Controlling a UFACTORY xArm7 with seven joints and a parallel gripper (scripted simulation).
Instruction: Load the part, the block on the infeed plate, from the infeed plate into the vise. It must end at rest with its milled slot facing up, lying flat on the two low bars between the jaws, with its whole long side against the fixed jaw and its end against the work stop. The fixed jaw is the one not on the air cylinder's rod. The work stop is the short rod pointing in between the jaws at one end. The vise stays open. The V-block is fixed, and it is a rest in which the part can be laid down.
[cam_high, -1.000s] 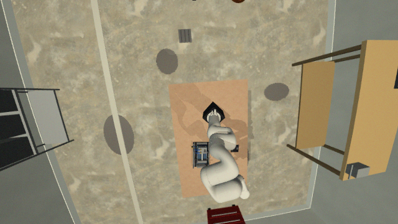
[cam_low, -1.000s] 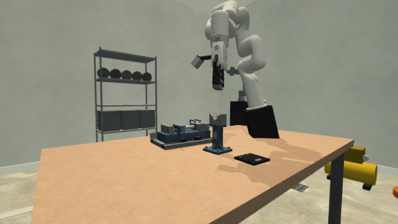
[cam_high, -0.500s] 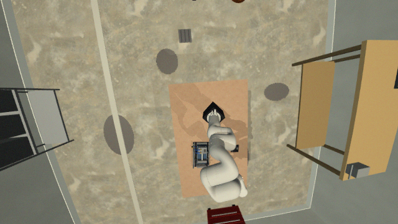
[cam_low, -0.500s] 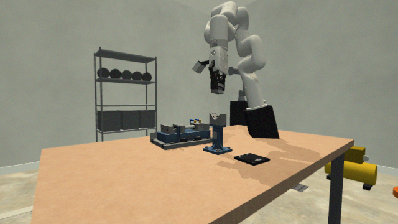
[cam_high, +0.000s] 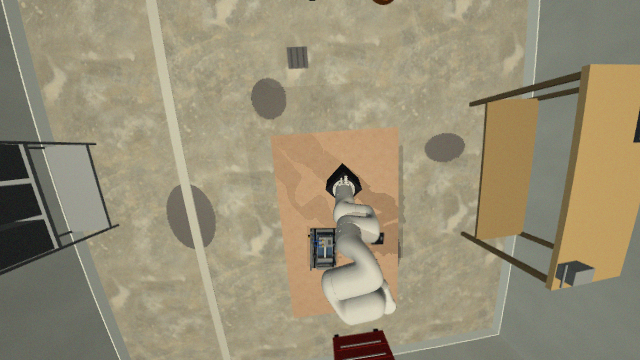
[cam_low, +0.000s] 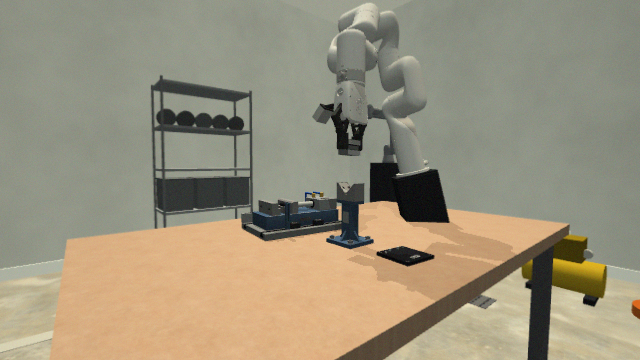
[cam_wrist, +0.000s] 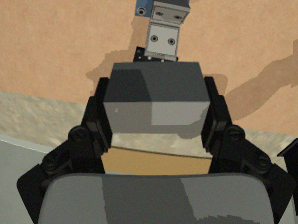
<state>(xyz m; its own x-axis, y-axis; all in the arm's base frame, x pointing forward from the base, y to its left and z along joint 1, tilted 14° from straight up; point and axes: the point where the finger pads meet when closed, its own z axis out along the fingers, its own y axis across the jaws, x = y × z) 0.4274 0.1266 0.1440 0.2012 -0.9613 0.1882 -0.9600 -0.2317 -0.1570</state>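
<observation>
Right now the grey V-block is 13 cm below my hand, 2 cm to the left of it and 1 cm behind it. Also, from my hand: work stop (19 cm to the right, 17 cm below, 8 cm ahead); then cylinder rod (23 cm to the right, 19 cm below, 1 cm behind); then grey block (1 cm below).
</observation>
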